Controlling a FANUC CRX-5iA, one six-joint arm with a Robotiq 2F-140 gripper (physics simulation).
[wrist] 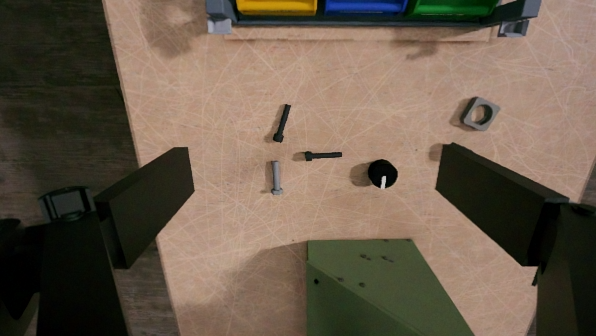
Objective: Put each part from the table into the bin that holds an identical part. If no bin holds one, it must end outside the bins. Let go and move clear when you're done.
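Places are measured from the arm's base along level axes (x right, y ahead, z up), in centimetres.
Pixels of known places: gripper, fingertip midpoint: (314, 168).
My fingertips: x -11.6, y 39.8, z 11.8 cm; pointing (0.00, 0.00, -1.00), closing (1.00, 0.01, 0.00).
Observation:
Ahead of a thing's pixels: the offset from my fingertips to its top centre. "*": to the spot under its first point. Level surfaces: height alone.
My gripper (314, 168) is wide open and empty above the table. Between and below its fingers lie a black bolt @(dx -3.5, dy -2.8, dz -27.2 cm) (283, 121) pointing up the view, a second black bolt @(dx +3.2, dy -8.2, dz -27.2 cm) (325, 155) lying crosswise, a light grey bolt @(dx -4.8, dy -12.1, dz -27.0 cm) (276, 176) and a round black knob @(dx +13.1, dy -11.2, dz -26.7 cm) (378, 172) with a white mark. A grey square part @(dx +27.5, dy -1.2, dz -27.7 cm) (470, 116) with a round hole lies at the upper right, beyond the right finger. The yellow bin @(* dx -3.8, dy +12.8, dz -24.7 cm) (277, 6), blue bin @(* dx +7.6, dy +12.7, dz -24.7 cm) (366, 7) and green bin @(* dx +18.8, dy +12.8, dz -24.7 cm) (454, 7) show by their front edges at the top; their contents are out of view.
The grey bin rack @(* dx +7.6, dy +11.3, dz -27.8 cm) (360, 23) crosses the top of the view. A green angular block (370, 295) stands at the bottom centre. A small dark shadow shows beside the right fingertip, which hides part of the table @(dz -28.9 cm) (220, 100). The table's left edge borders a dark wood floor.

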